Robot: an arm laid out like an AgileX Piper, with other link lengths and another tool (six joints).
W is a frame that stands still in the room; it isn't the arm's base.
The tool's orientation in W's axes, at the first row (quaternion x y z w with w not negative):
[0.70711, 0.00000, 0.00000, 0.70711]
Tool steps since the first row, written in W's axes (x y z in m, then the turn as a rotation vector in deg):
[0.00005, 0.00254, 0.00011, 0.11, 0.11, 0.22]
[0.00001, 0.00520, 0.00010, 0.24, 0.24, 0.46]
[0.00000, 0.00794, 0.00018, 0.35, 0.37, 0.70]
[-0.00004, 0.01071, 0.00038, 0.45, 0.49, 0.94]
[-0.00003, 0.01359, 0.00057, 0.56, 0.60, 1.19]
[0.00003, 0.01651, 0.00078, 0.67, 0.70, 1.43]
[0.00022, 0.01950, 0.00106, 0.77, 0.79, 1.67]
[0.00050, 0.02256, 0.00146, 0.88, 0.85, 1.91]
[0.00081, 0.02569, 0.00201, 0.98, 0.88, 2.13]
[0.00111, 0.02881, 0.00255, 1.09, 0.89, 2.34]
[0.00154, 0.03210, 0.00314, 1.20, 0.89, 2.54]
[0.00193, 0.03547, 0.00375, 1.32, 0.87, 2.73]
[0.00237, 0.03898, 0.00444, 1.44, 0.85, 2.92]
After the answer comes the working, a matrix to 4 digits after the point.
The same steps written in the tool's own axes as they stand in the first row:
[0.00005, 0.00011, -0.00254, 0.11, 0.22, -0.11]
[0.00001, 0.00010, -0.00520, 0.24, 0.46, -0.24]
[0.00000, 0.00018, -0.00794, 0.35, 0.70, -0.37]
[-0.00004, 0.00038, -0.01071, 0.45, 0.94, -0.49]
[-0.00003, 0.00057, -0.01359, 0.56, 1.19, -0.60]
[0.00003, 0.00078, -0.01651, 0.67, 1.43, -0.70]
[0.00022, 0.00106, -0.01950, 0.77, 1.67, -0.79]
[0.00050, 0.00146, -0.02256, 0.88, 1.91, -0.85]
[0.00081, 0.00201, -0.02569, 0.98, 2.13, -0.88]
[0.00111, 0.00255, -0.02881, 1.09, 2.34, -0.89]
[0.00154, 0.00314, -0.03210, 1.20, 2.54, -0.89]
[0.00193, 0.00375, -0.03547, 1.32, 2.73, -0.87]
[0.00237, 0.00444, -0.03898, 1.44, 2.92, -0.85]

The tool's axes in the first row as the columns of a matrix, in W's axes (rounded; the answer above uses it unrounded):
[1.0000, 0.0000, 0.0000]
[0.0000, 0.0000, -1.0000]
[0.0000, 1.0000, 0.0000]

